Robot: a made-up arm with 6 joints. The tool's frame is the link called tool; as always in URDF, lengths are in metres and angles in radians. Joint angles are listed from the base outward.
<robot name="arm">
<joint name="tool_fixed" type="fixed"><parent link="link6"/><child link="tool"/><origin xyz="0 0 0"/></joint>
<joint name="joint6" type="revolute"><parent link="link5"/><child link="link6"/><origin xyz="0.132 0 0"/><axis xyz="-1 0 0"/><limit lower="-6.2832" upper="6.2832"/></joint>
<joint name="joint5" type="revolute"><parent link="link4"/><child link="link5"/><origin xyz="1.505 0 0"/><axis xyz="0 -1 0"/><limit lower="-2.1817" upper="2.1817"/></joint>
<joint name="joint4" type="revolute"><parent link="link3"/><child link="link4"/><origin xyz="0 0 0.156"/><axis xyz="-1 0 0"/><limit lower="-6.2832" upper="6.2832"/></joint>
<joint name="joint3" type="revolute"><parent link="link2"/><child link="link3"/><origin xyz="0 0 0.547"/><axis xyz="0 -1 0"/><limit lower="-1.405" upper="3.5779"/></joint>
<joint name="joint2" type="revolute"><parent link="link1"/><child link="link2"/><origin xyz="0.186 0 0"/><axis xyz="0 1 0"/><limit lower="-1.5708" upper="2.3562"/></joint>
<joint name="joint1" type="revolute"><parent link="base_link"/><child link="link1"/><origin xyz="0 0 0.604"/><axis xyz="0 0 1"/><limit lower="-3.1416" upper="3.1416"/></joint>
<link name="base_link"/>
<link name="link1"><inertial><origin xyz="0.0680 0.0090 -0.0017"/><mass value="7.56"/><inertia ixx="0.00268" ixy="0" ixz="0" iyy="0.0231" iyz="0" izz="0.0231"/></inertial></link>
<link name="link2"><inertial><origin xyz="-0.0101 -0.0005 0.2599"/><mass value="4.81"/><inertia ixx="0.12" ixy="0" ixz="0" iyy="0.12" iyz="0" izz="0.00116"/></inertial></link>
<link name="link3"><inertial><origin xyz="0.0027 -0.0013 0.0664"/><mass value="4.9"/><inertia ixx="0.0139" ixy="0" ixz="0" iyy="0.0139" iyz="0" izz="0.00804"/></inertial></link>
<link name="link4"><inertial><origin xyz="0.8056 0.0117 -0.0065"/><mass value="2.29"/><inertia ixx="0.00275" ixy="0" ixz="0" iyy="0.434" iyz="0" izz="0.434"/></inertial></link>
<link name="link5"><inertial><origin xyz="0.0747 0.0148 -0.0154"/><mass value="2.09"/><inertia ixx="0.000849" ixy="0" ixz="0" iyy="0.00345" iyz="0" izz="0.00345"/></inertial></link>
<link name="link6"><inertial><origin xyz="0.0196 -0.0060 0.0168"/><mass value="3.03"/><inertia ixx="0.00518" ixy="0" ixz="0" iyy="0.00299" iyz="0" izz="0.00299"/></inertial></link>
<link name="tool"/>
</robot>
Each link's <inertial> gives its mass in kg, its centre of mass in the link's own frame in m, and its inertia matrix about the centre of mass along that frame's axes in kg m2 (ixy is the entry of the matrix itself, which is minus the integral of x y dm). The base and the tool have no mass. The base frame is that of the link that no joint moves.
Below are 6 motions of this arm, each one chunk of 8 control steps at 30 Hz.
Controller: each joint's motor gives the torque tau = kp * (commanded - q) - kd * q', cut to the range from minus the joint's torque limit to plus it. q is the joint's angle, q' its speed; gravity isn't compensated. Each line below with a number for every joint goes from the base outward.
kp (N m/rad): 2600 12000 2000 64 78 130
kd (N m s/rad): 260 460 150 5.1 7.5 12
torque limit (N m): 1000 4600 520 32 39 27
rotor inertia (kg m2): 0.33 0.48 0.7 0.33 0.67 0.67
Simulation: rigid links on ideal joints. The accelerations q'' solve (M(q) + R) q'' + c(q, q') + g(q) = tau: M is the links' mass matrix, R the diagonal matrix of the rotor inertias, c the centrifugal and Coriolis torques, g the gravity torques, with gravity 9.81 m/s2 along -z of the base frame. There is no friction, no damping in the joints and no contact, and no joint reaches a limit. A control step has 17 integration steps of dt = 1/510 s. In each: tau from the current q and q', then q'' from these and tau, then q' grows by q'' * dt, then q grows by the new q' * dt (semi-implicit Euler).
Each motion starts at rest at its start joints. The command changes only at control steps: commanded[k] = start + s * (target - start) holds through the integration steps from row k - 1 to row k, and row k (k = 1, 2, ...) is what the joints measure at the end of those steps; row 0 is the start. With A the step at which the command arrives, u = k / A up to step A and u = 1 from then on. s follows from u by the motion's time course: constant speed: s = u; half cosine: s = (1 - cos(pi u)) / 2; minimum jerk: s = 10 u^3 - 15 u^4 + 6 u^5; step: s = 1 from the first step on.
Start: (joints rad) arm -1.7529 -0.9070 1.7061 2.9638 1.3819 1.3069
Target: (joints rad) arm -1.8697 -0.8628 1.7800 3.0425 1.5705 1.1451
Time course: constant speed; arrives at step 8
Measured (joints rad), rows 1 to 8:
1: -1.7542 -0.9059 1.7110 2.9673 1.3851 1.3049
2: -1.7581 -0.9040 1.7222 2.9764 1.3939 1.2989
3: -1.7650 -0.9015 1.7372 2.9899 1.4076 1.2885
4: -1.7744 -0.8986 1.7541 3.0054 1.4254 1.2741
5: -1.7860 -0.8953 1.7714 3.0206 1.4466 1.2565
6: -1.7992 -0.8915 1.7881 3.0342 1.4702 1.2368
7: -1.8135 -0.8872 1.8035 3.0454 1.4957 1.2158
8: -1.8286 -0.8823 1.8171 3.0543 1.5225 1.1942

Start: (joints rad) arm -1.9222 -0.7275 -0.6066 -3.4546 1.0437 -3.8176
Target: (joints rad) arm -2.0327 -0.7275 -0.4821 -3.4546 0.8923 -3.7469
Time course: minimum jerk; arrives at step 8
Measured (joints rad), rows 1 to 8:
1: -1.9224 -0.7282 -0.6101 -3.4549 1.0443 -3.8175
2: -1.9238 -0.7270 -0.6158 -3.4565 1.0472 -3.8170
3: -1.9283 -0.7245 -0.6207 -3.4605 1.0516 -3.8148
4: -1.9372 -0.7215 -0.6220 -3.4667 1.0557 -3.8099
5: -1.9509 -0.7191 -0.6180 -3.4730 1.0571 -3.8019
6: -1.9680 -0.7180 -0.6080 -3.4761 1.0536 -3.7913
7: -1.9859 -0.7184 -0.5933 -3.4733 1.0438 -3.7797
8: -2.0021 -0.7202 -0.5761 -3.4637 1.0280 -3.7689

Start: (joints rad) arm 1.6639 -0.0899 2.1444 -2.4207 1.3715 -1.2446
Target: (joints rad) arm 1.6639 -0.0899 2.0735 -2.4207 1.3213 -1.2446
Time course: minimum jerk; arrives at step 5
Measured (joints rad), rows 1 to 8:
1: 1.6640 -0.0904 2.1459 -2.4206 1.3745 -1.2443
2: 1.6639 -0.0929 2.1471 -2.4178 1.3811 -1.2437
3: 1.6637 -0.0966 2.1459 -2.4099 1.3873 -1.2431
4: 1.6634 -0.0996 2.1422 -2.3970 1.3904 -1.2426
5: 1.6634 -0.1005 2.1374 -2.3820 1.3900 -1.2423
6: 1.6635 -0.0999 2.1318 -2.3689 1.3872 -1.2421
7: 1.6637 -0.0986 2.1254 -2.3603 1.3834 -1.2419
8: 1.6639 -0.0972 2.1188 -2.3572 1.3795 -1.2418

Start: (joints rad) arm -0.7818 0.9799 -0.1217 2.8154 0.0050 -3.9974
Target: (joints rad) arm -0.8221 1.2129 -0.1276 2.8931 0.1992 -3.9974
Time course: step
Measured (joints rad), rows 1 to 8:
1: -0.7846 1.0863 -0.0335 2.8288 -0.0028 -3.9960
2: -0.7906 1.1591 -0.0108 2.8605 -0.0206 -3.9924
3: -0.7987 1.1960 -0.0393 2.8910 -0.0245 -3.9898
4: -0.8073 1.2167 -0.0852 2.9101 -0.0035 -3.9894
5: -0.8151 1.2288 -0.1319 2.9155 0.0420 -3.9911
6: -0.8209 1.2354 -0.1712 2.9103 0.1050 -3.9942
7: -0.8245 1.2382 -0.1995 2.8994 0.1759 -3.9977
8: -0.8261 1.2384 -0.2158 2.8876 0.2444 -4.0010

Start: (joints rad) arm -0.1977 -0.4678 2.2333 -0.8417 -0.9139 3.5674
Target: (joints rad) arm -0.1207 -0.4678 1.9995 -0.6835 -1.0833 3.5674
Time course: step
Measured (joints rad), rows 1 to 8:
1: -0.1903 -0.4856 2.2020 -0.8540 -0.9277 3.5662
2: -0.1752 -0.4920 2.1718 -0.8723 -0.9500 3.5641
3: -0.1586 -0.4906 2.1429 -0.8799 -0.9754 3.5623
4: -0.1439 -0.4860 2.1139 -0.8693 -1.0017 3.5614
5: -0.1328 -0.4807 2.0858 -0.8410 -1.0272 3.5615
6: -0.1255 -0.4757 2.0604 -0.8002 -1.0512 3.5623
7: -0.1214 -0.4718 2.0390 -0.7544 -1.0734 3.5637
8: -0.1194 -0.4691 2.0224 -0.7110 -1.0934 3.5652

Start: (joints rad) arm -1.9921 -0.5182 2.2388 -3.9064 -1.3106 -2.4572
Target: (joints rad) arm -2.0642 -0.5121 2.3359 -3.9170 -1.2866 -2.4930
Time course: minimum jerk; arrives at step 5
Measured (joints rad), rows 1 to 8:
1: -1.9924 -0.5190 2.2417 -3.9074 -1.3116 -2.4574
2: -1.9948 -0.5188 2.2530 -3.9113 -1.3132 -2.4589
3: -2.0012 -0.5174 2.2730 -3.9198 -1.3143 -2.4627
4: -2.0120 -0.5168 2.2982 -3.9298 -1.3148 -2.4690
5: -2.0249 -0.5188 2.3238 -3.9326 -1.3148 -2.4762
6: -2.0372 -0.5223 2.3477 -3.9218 -1.3142 -2.4826
7: -2.0476 -0.5258 2.3689 -3.8976 -1.3133 -2.4872
8: -2.0556 -0.5285 2.3863 -3.8651 -1.3125 -2.4901

